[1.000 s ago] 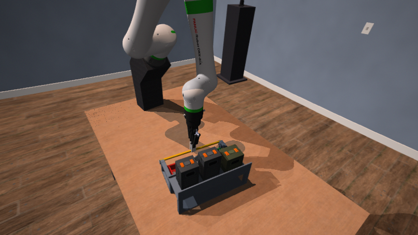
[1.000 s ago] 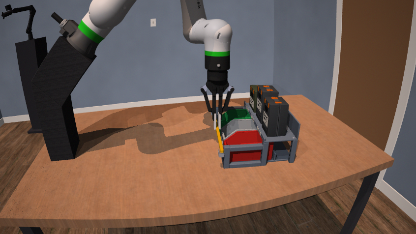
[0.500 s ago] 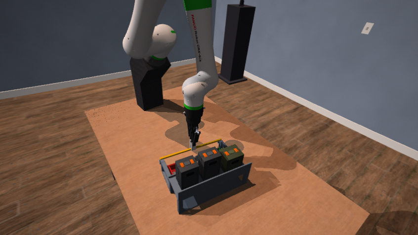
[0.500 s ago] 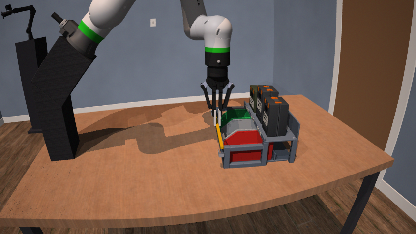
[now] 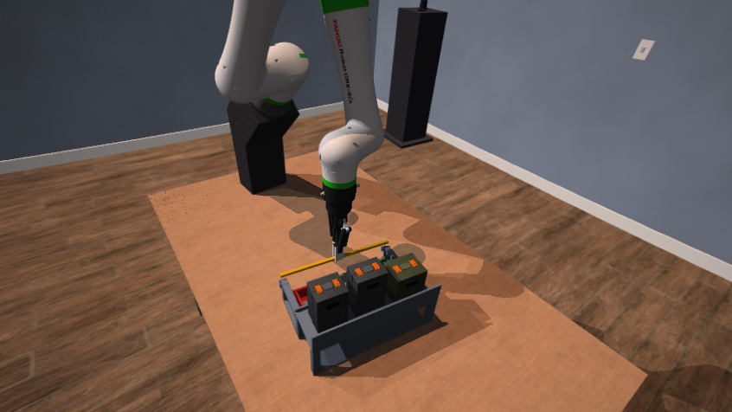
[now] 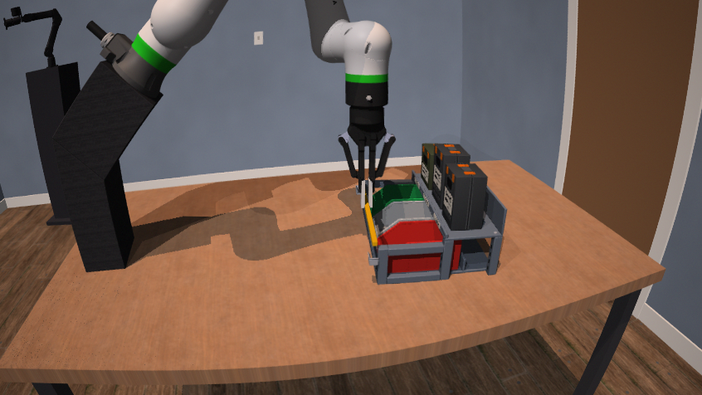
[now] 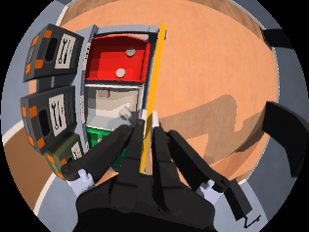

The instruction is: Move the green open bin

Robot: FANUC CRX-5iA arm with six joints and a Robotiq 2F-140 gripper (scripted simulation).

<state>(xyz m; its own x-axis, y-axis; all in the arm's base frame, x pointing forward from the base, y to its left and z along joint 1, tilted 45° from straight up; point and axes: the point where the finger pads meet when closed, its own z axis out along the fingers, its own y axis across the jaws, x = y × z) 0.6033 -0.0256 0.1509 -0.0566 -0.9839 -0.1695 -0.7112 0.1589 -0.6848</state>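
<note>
My gripper is now 3 cm above the thin yellow bar. Round my hand: green open bin 11 cm ahead, 10 cm to the left, 9 cm below; red bin 10 cm ahead, 12 cm to the right, 9 cm below; grey bin 11 cm ahead, 1 cm to the right, 9 cm below.
</note>
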